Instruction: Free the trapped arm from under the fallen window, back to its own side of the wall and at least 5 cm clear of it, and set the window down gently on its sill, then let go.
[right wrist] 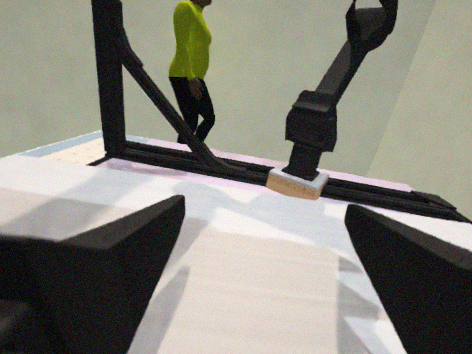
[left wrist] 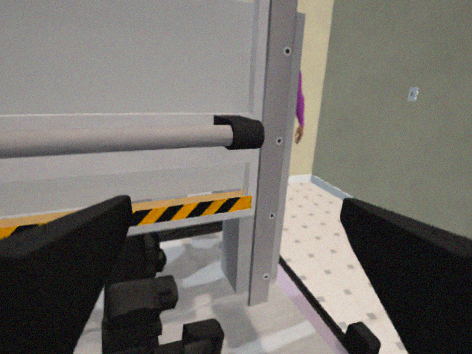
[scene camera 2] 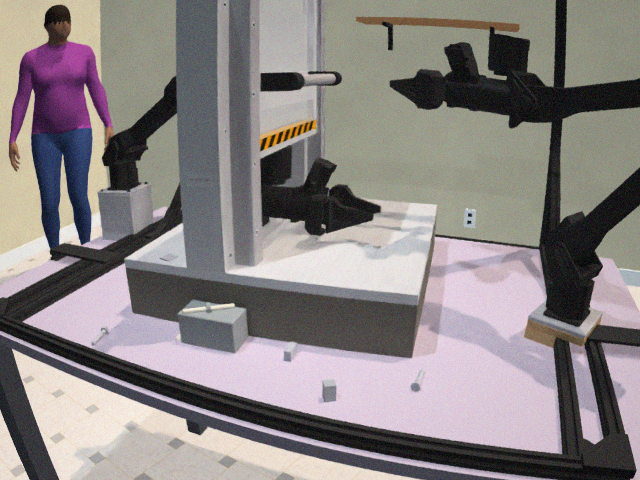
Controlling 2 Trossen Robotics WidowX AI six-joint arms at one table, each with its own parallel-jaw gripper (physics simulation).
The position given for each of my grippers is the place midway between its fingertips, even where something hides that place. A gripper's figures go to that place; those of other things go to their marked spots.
Labels:
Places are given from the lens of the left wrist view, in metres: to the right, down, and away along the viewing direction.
my left gripper (left wrist: 238, 207): 0.00, 0.01, 0.11
window (left wrist: 166, 109): -0.07, -0.07, 0.27

